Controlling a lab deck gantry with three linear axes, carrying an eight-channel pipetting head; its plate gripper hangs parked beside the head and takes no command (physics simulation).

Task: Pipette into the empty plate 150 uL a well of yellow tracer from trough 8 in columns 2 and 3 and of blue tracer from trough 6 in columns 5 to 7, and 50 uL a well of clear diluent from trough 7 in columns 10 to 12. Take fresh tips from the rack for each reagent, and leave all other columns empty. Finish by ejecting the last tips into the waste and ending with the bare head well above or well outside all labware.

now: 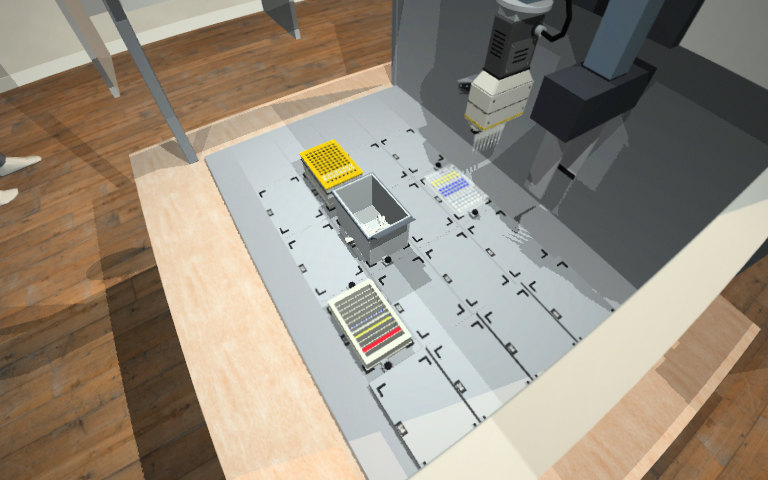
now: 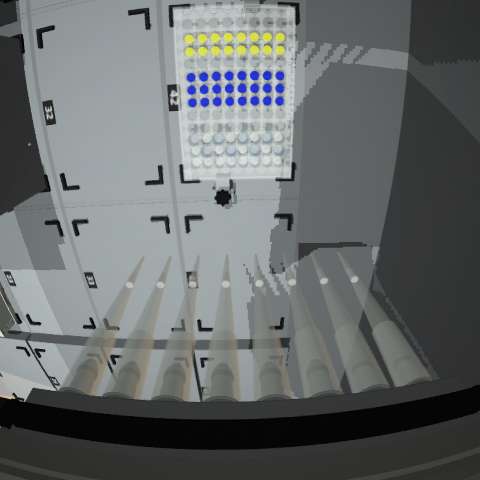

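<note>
The plate (image 1: 466,206) (image 2: 240,173) has yellow wells (image 2: 235,44) in columns 2 and 3 and blue wells (image 2: 236,89) in columns 5 to 7. Pale whitish discs (image 2: 237,150) show in columns 10 to 12; columns 1, 4, 8 and 9 look grey. The pipetting head (image 1: 498,104) hangs well above the deck near the plate, carrying eight tips (image 1: 487,138) (image 2: 226,310), each with a small white disc inside near its point. The yellow tip rack (image 1: 330,160) holds some white tips towards its front. The trough block (image 1: 385,355) shows blue, yellow and red troughs. The parked plate gripper (image 1: 546,175) is open and empty.
The grey waste bin (image 1: 390,243) stands between the tip rack and the trough block, with ejected white tips inside. One white piece (image 1: 349,241) lies beside its left wall. The gripper's dark carriage (image 1: 591,101) hangs right of the head. A dark wall rises behind the plate.
</note>
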